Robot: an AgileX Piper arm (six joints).
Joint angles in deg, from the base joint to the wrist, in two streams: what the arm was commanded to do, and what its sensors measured. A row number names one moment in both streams.
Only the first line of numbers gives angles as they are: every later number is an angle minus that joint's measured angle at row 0.
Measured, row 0: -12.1 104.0 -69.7 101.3 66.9 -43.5
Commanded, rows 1 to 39: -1.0 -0.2 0.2 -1.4 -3.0 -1.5; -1.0 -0.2 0.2 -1.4 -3.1 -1.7; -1.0 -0.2 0.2 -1.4 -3.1 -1.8; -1.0 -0.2 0.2 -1.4 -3.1 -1.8; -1.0 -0.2 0.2 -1.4 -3.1 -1.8; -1.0 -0.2 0.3 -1.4 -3.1 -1.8; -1.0 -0.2 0.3 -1.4 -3.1 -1.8; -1.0 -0.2 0.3 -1.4 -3.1 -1.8; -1.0 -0.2 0.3 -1.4 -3.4 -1.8; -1.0 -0.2 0.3 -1.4 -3.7 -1.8; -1.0 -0.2 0.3 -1.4 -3.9 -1.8; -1.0 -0.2 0.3 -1.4 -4.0 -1.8; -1.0 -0.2 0.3 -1.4 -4.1 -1.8; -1.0 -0.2 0.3 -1.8 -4.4 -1.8; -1.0 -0.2 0.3 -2.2 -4.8 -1.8; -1.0 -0.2 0.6 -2.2 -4.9 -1.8; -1.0 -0.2 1.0 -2.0 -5.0 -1.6; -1.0 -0.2 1.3 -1.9 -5.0 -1.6; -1.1 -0.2 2.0 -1.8 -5.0 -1.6; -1.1 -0.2 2.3 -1.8 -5.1 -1.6; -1.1 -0.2 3.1 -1.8 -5.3 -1.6; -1.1 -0.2 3.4 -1.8 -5.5 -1.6; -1.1 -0.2 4.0 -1.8 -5.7 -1.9; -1.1 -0.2 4.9 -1.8 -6.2 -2.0; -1.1 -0.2 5.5 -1.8 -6.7 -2.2; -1.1 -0.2 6.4 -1.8 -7.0 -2.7; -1.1 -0.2 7.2 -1.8 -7.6 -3.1; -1.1 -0.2 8.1 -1.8 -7.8 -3.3; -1.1 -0.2 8.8 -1.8 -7.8 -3.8; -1.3 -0.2 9.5 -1.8 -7.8 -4.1; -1.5 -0.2 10.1 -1.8 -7.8 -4.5; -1.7 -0.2 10.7 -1.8 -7.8 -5.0; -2.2 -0.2 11.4 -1.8 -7.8 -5.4; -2.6 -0.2 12.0 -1.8 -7.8 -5.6; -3.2 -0.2 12.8 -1.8 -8.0 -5.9; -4.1 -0.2 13.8 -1.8 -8.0 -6.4; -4.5 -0.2 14.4 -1.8 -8.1 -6.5; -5.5 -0.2 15.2 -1.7 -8.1 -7.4; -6.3 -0.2 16.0 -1.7 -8.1 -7.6
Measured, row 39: -3.4 0.0 13.9 -1.0 -4.3 -4.5
